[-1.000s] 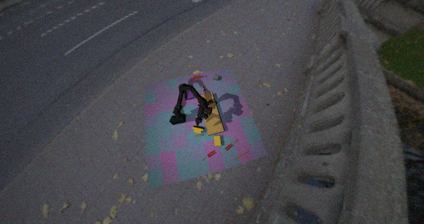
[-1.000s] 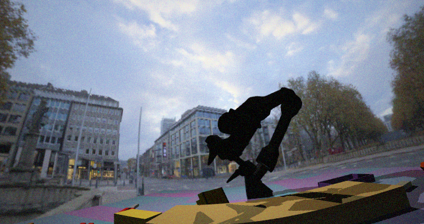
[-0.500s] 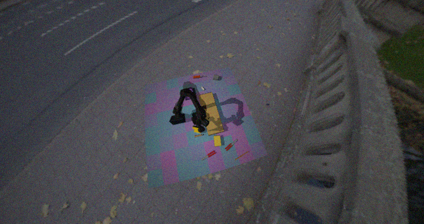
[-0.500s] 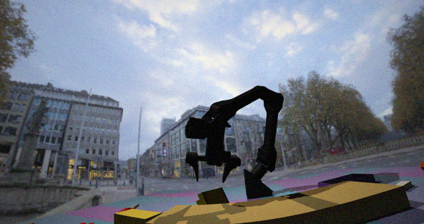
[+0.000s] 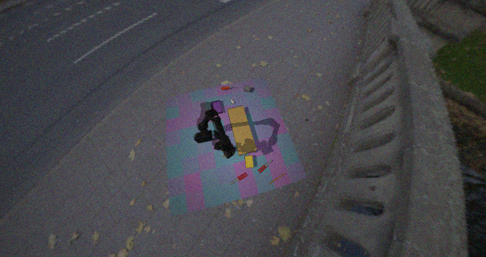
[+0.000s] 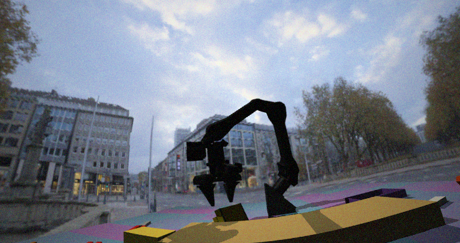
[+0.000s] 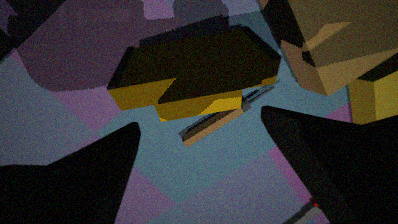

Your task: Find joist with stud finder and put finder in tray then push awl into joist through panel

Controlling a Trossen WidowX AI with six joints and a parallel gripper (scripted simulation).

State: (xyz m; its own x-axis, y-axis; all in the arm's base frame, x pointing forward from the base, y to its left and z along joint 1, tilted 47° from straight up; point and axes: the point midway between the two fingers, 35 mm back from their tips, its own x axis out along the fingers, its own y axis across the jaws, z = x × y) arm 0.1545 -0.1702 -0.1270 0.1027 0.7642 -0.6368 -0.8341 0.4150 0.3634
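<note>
Now: the yellow stud finder 10 mm behind my gripper tip, 10 mm to the left of it and 50 mm below it. From my gripper tip the other things lie so: yellow block (180 mm ahead, 160 mm to the right, 60 mm below); purple tray (20 mm ahead, 520 mm to the left, 60 mm below); awl (20 mm ahead, 40 mm to the right, 70 mm below).
</note>
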